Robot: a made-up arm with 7 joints.
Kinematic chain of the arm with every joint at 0, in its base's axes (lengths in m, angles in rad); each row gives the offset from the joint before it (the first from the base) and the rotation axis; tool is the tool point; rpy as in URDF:
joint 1: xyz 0 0 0.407 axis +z
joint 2: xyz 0 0 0 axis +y
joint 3: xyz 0 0 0.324 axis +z
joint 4: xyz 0.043 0 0 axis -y
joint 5: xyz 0.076 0 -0.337 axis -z
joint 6: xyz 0 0 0 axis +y
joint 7: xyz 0.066 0 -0.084 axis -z
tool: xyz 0 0 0 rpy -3.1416 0 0
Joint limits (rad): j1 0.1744..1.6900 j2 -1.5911..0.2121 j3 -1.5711..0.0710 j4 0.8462..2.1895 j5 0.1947..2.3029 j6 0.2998..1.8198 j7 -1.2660..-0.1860
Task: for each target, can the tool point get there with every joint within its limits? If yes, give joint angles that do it. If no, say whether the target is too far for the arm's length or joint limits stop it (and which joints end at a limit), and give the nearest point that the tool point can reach.
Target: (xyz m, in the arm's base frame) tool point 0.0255 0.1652 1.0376
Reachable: yes | joints 1.4840 -0.4666 -0.1594 1.8857 0.9708 1.3794 -0.7847
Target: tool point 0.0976 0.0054 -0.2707
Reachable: no: joint limits stop it (at a limit: joint 1, joint 2, joint 4, joint 5) | nearest point 0.3347 0.0424 0.3885 | short by 0.701 m
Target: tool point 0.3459 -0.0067 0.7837
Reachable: yes | joints 1.5657 -1.0383 -0.8540 1.1214 1.2437 0.8201 -0.7642
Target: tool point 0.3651 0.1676 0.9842
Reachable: yes | joints 1.1291 -0.0089 -0.8186 1.9916 1.6832 1.1752 -0.9244
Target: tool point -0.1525 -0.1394 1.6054
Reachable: no: too far | nearest point -0.0938 -0.0857 1.1441 | short by 0.468 m
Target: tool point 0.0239 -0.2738 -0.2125
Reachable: no: joint limits stop it (at a limit: joint 2, joint 3, joint 4, joint 6) | nearest point 0.0369 -0.4227 0.3676 | short by 0.599 m
